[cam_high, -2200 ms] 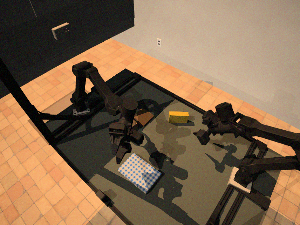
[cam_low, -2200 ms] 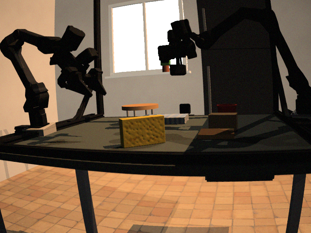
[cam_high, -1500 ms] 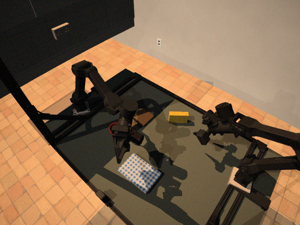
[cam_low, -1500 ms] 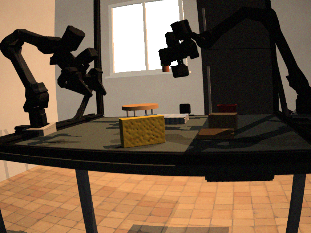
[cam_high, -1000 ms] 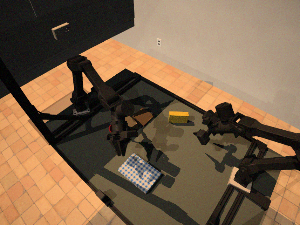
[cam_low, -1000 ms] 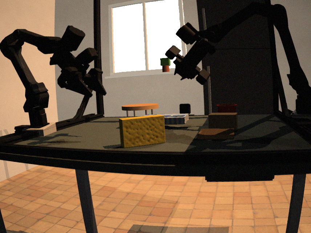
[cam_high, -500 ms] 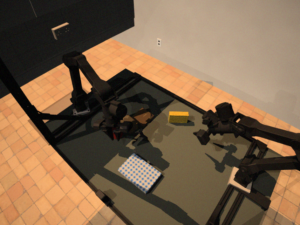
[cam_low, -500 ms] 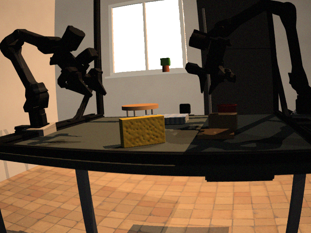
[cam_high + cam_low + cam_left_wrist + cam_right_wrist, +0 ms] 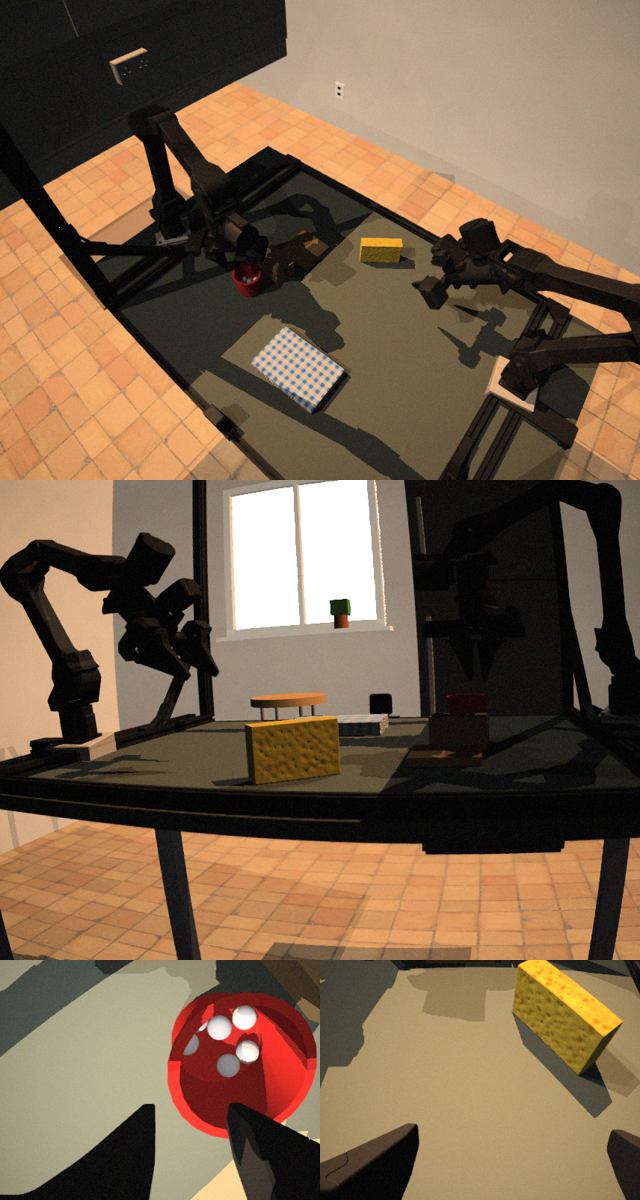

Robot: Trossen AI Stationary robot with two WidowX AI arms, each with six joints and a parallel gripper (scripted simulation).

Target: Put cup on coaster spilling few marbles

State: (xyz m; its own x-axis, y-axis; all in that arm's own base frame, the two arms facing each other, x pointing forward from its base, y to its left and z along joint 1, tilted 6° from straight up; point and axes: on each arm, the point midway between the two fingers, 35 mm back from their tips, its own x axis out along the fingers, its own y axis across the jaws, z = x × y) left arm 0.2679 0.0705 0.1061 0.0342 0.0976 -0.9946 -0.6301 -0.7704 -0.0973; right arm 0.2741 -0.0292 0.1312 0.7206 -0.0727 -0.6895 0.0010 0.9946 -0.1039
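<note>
Right now my left hand is 10 cm above the red cup, 3 cm to the left of it and 2 cm short of it. Also, from my left hand: brown coaster: 20 cm ahead, 12 cm below, 9 cm to the right; brown block: 10 cm below, 10 cm ahead, 5 cm to the right.
</note>
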